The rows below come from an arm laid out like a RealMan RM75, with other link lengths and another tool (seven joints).
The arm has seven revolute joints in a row. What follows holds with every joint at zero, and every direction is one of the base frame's. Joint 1 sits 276.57 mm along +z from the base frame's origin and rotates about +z. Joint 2 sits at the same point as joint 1 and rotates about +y. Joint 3 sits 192 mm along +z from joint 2 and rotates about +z. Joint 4 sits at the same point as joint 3 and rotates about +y. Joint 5 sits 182.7 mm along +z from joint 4 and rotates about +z. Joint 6 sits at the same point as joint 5 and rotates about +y. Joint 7 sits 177.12 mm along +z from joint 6 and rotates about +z. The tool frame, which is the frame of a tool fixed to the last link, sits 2 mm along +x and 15 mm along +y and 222 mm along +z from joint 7; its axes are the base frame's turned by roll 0, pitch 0.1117 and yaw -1.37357 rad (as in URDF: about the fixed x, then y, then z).
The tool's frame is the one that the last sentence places.
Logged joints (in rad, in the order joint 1, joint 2, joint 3, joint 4, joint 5, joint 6, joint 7), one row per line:
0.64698 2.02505 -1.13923 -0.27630 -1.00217 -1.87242 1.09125
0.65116 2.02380 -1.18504 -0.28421 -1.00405 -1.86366 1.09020
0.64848 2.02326 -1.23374 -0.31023 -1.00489 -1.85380 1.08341
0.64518 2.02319 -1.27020 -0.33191 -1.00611 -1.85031 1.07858
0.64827 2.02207 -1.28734 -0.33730 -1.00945 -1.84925 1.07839
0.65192 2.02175 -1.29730 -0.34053 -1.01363 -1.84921 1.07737
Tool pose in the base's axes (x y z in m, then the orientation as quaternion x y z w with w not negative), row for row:
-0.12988 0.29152 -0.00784 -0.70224 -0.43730 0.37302 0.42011
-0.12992 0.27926 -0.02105 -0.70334 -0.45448 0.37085 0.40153
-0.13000 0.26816 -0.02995 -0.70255 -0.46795 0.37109 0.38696
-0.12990 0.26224 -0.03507 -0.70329 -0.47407 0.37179 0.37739
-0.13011 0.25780 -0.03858 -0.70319 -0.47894 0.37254 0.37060
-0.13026 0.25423 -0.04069 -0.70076 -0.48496 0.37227 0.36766
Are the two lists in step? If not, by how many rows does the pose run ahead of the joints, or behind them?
The pose runs 1 row ahead of the joints: the pose in row i belongs to the joints in row i + 1.
